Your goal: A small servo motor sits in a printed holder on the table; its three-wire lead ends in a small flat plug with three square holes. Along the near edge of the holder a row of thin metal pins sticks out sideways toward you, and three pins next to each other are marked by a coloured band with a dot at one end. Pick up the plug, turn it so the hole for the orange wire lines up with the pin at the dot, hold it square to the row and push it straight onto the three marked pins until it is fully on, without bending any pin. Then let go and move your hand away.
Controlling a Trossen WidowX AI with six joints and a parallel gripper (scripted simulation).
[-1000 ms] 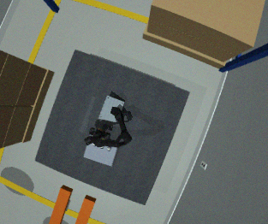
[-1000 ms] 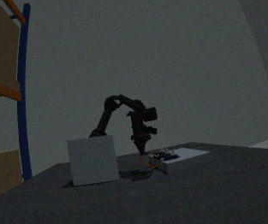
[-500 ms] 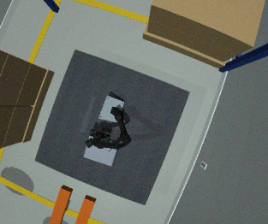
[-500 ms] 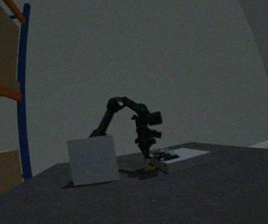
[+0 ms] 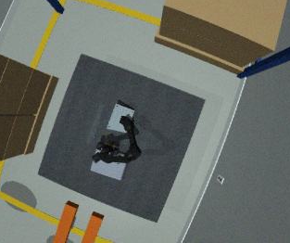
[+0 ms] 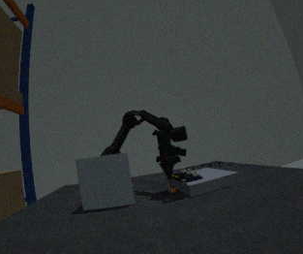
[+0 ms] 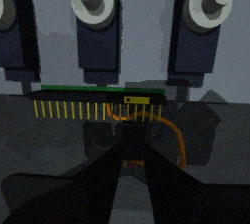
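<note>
The yellow marked band lies 4 cm ahead of my gripper tip. Also, from my gripper tip: green strip 4 cm ahead, 3 cm to the left, 2 cm below; light grey holder 20 cm ahead, 5 cm below, 3 cm to the left.
</note>
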